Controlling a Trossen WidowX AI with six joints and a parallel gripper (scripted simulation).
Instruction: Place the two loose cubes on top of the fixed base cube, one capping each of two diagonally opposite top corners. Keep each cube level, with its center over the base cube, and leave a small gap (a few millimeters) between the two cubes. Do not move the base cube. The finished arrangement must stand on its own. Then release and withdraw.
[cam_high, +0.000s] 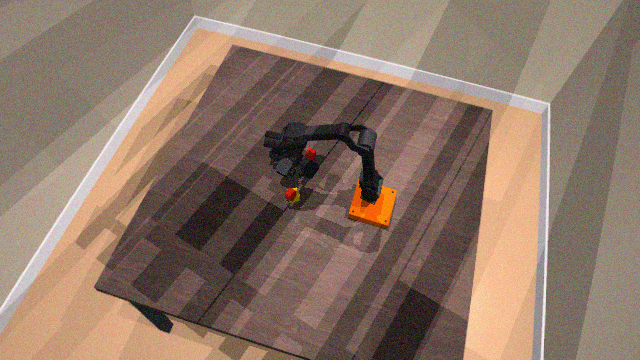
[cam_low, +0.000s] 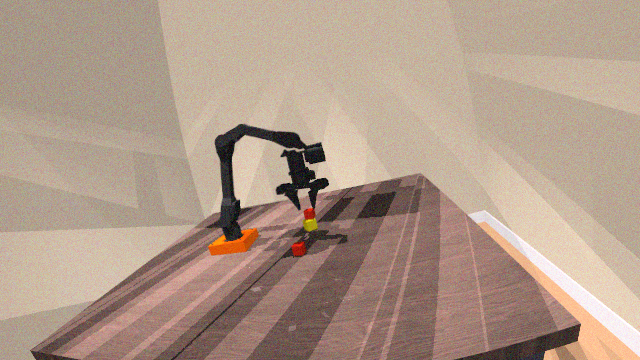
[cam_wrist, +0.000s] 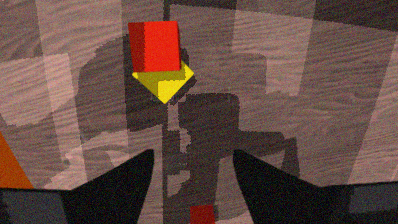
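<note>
Right now my gripper tip is 80 mm above the yellow cube, 50 mm to the right of it and 20 mm past it.
</note>
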